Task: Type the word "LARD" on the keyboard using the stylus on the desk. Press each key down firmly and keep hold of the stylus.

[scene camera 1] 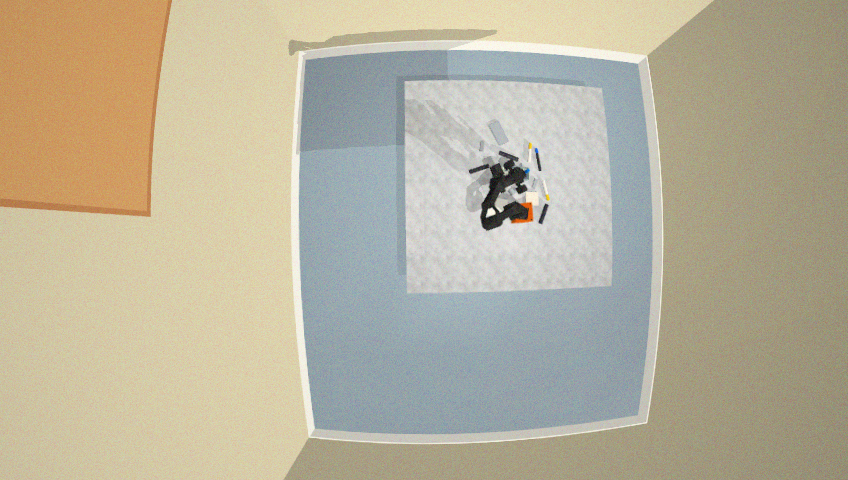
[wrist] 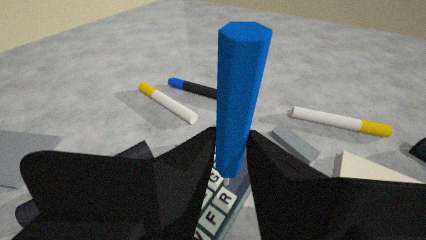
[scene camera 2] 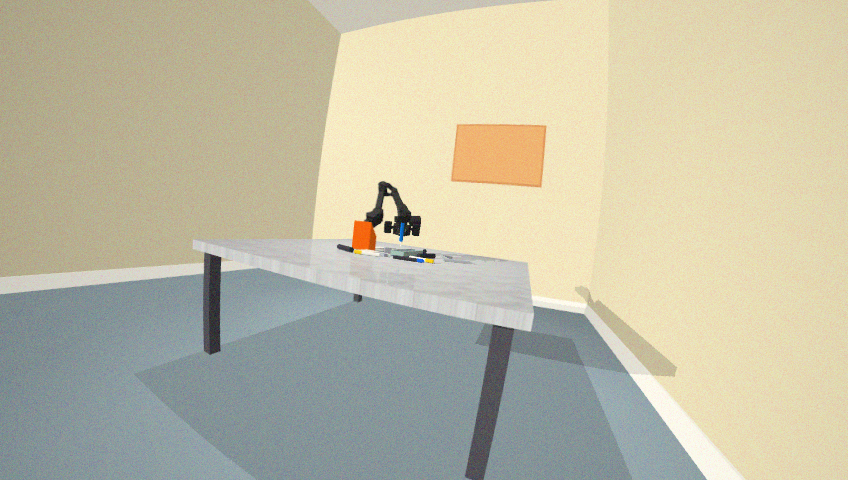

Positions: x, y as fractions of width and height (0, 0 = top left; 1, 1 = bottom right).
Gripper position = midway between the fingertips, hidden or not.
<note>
In view: the gripper (wrist: 0.54, 0.56), a blue stylus (wrist: 0.57, 0.20) and a cream block (wrist: 0.82, 0.69).
</note>
